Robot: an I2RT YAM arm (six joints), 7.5 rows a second.
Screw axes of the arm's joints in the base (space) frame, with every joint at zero. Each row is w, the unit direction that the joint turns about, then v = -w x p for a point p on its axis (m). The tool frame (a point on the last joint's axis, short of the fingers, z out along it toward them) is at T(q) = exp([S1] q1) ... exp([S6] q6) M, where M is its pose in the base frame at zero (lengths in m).
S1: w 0 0 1 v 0 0 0
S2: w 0 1 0 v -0.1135 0 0.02
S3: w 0 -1 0 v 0.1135 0 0.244
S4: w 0 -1 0 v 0.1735 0 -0.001
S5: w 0 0 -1 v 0 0.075 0
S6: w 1 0 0 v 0 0.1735 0
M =
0 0 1 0.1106
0 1 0 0
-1 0 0 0.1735
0 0 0 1
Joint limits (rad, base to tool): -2.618..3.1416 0..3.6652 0..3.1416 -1.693..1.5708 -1.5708..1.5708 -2.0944..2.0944
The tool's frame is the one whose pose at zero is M.
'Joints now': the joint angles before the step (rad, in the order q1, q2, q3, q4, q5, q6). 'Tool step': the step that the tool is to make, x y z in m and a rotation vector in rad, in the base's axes. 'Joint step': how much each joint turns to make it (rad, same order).
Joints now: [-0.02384, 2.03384, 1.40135, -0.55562, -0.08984, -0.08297]
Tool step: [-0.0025, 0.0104, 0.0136, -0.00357, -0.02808, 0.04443]
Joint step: [0.02487, -0.03567, 0.00019, -0.00953, -0.00455, -0.01939]
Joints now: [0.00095, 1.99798, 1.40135, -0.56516, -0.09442, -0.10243]
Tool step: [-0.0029, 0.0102, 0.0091, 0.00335, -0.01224, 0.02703]
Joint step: [0.02476, -0.02488, -0.00002, -0.01265, -0.00383, -0.00079]
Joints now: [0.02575, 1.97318, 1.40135, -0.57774, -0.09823, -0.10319]
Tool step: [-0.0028, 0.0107, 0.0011, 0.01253, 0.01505, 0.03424]
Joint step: [0.02527, -0.00489, 0.00013, -0.01989, -0.01560, -0.00296]
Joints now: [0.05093, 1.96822, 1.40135, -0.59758, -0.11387, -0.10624]
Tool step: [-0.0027, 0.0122, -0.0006, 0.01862, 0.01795, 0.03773]
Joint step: [0.02871, -0.00018, -0.00017, -0.01679, -0.02170, -0.00066]
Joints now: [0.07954, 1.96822, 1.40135, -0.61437, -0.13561, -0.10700]
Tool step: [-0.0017, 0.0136, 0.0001, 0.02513, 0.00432, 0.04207]
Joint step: [0.03164, 0.00001, 0.00020, -0.00210, -0.02748, -0.00002]
